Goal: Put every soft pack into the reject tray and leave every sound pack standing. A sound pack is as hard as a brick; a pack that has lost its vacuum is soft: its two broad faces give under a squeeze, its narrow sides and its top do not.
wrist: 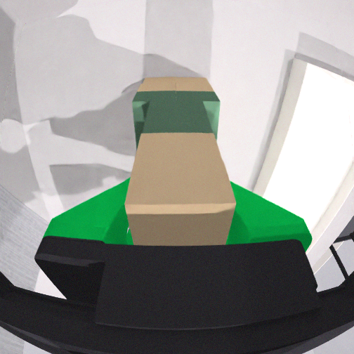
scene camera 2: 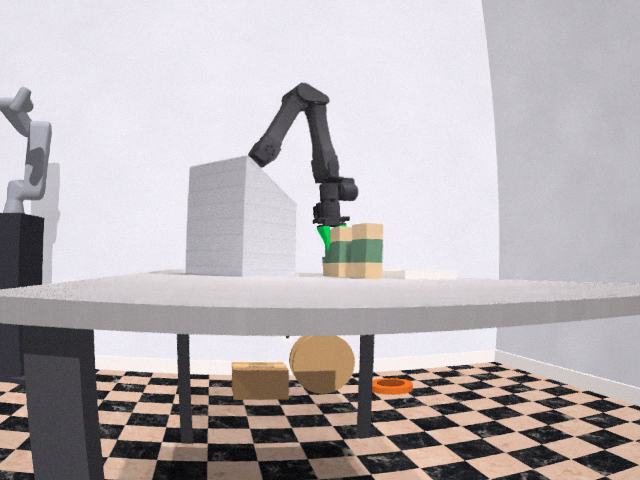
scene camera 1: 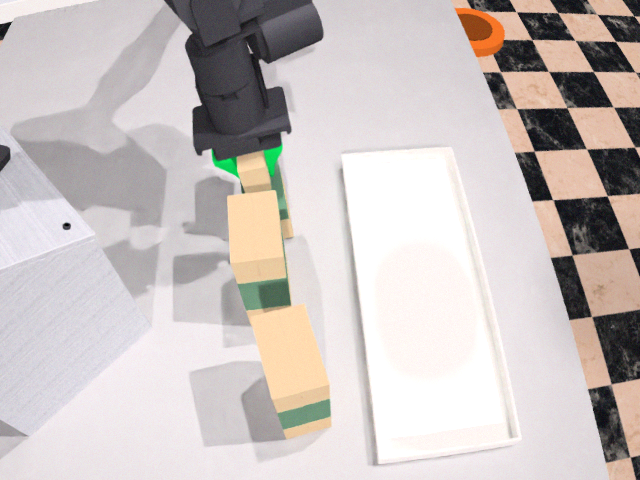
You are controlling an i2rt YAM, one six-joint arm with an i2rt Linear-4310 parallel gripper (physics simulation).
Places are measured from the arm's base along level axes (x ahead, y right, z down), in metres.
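Pixels of known places: arm's base, link origin: (scene camera 2: 242,185).
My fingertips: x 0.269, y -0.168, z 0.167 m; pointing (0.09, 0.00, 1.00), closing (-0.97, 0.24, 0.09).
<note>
Ahead of a thing's pixels: the offset from my fingertips to its top centre.
Tan packs with green bands stand in a row left of the tray in scene view 1: a near pack @(dx +0.076, dy +0.236, dz -0.061 m) (scene camera 1: 292,356), a middle pack @(dx +0.030, dy +0.110, dz -0.061 m) (scene camera 1: 256,227) and a far, narrower pack @(dx -0.005, dy +0.004, dz -0.062 m) (scene camera 1: 253,162) (wrist: 177,165). My gripper (scene camera 1: 255,174) (scene camera 2: 333,240) (wrist: 176,174) points down, shut on the far pack, a green finger on each side of it. Its fingertips are partly hidden. A green-banded part shows beyond that pack's top in the wrist view; I cannot tell if it is the same pack. The white reject tray @(dx +0.196, dy +0.100, dz +0.057 m) (scene camera 1: 361,304) (scene camera 2: 429,274) (wrist: 280,130) shows no pack in it.
A tall grey block (scene camera 1: 67,320) (scene camera 2: 217,222) stands left of the row. The table's right edge lies past the tray. An orange ring (scene camera 1: 493,41) (scene camera 2: 407,386) lies on the checkered floor. A light grey arm (scene camera 2: 40,155) stands at the far left in scene view 2.
</note>
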